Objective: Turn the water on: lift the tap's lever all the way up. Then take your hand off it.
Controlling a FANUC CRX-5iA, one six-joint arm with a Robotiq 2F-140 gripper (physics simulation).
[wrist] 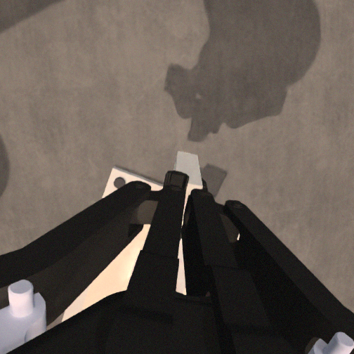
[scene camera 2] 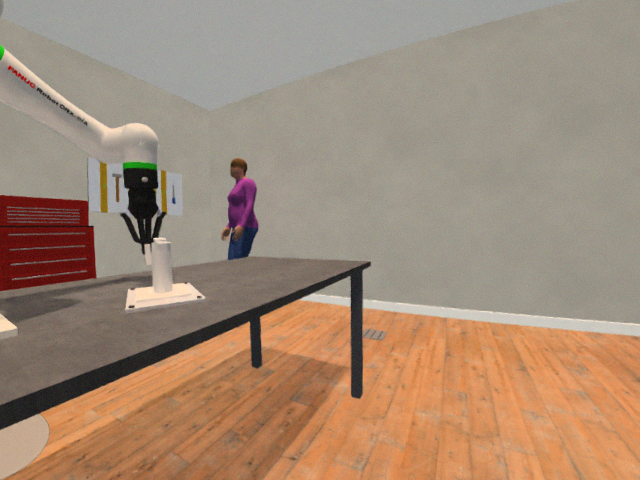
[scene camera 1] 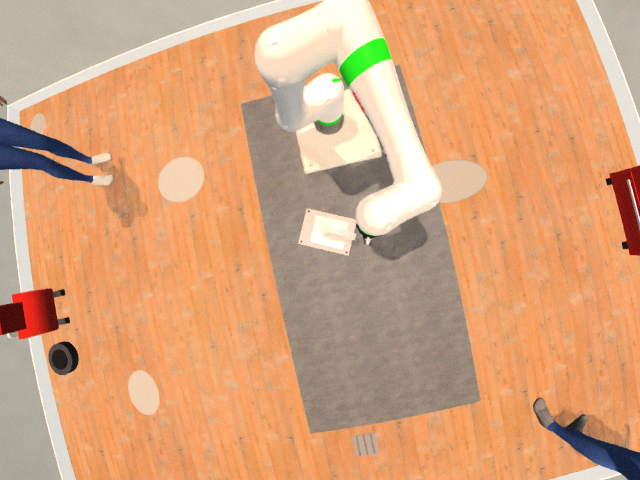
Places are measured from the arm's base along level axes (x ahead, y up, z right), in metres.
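Where they show: gripper, between the fingertips: (scene camera 2: 148, 264); arm's base, origin of its link: (scene camera 1: 328, 120).
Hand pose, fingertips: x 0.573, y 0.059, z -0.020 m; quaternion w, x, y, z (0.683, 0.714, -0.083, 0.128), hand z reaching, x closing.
Each offset is from my fingertips to the centre of the thing. "*": to the spot under its first point. Level surfaces: height alone.
The white tap (scene camera 1: 338, 233) (scene camera 2: 161, 268) stands upright on a pale base plate @(dx -0.050, dy -0.068, dz +0.157 m) (scene camera 1: 308, 233) (scene camera 2: 139, 304) (wrist: 112, 190) on the grey table. Its arm points toward the gripper side in scene camera 1. A small flat piece @(* dx -0.053, dy +0.081, dz +0.157 m) (scene camera 2: 159, 239) shows on top of the column in scene camera 2; the lever's angle cannot be told. My gripper (scene camera 1: 367, 240) (scene camera 2: 148, 254) (wrist: 183, 168) points down with its pale fingertips together and nothing between them. The tips are beside the upper column in scene camera 2. In the wrist view the black fingers hide most of the tap; contact with the lever cannot be told.
The robot's base stands on a pale plate (scene camera 1: 338, 149) on the same table @(dy -0.075 m) (scene camera 1: 382, 335) (scene camera 2: 289, 273), near the tap. The white arm (scene camera 1: 398, 134) (scene camera 2: 62, 111) reaches over the table. A red tool cabinet (scene camera 2: 46, 253) and a person in purple (scene camera 2: 242, 206) are beyond the table.
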